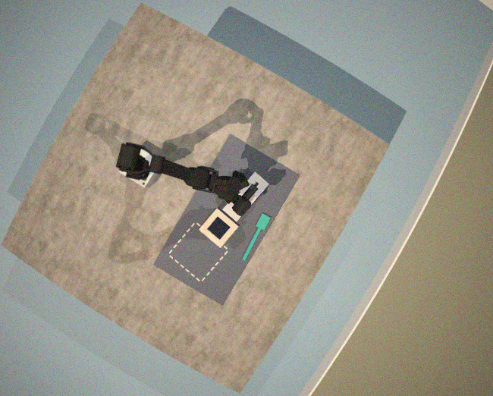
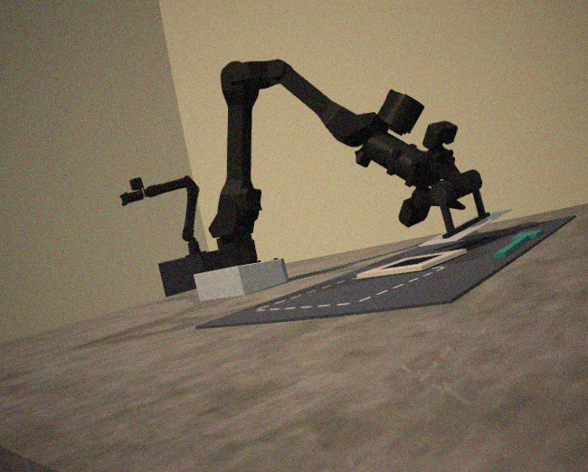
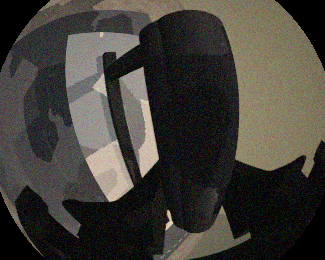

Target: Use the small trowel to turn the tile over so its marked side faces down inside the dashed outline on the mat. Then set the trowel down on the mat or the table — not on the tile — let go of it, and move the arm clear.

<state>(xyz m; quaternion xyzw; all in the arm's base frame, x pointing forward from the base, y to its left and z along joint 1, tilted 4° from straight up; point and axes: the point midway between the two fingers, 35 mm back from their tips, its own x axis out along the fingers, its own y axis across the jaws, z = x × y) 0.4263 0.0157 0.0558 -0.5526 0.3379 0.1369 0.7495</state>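
Now: the dark mat 6 cm behind my gripper tip, 9 cm to the right of it and 10 cm below it. Also, from my gripper tip: tile (8 cm behind, 13 cm to the right, 7 cm below); then green trowel (8 cm ahead, 9 cm to the right, 7 cm below).
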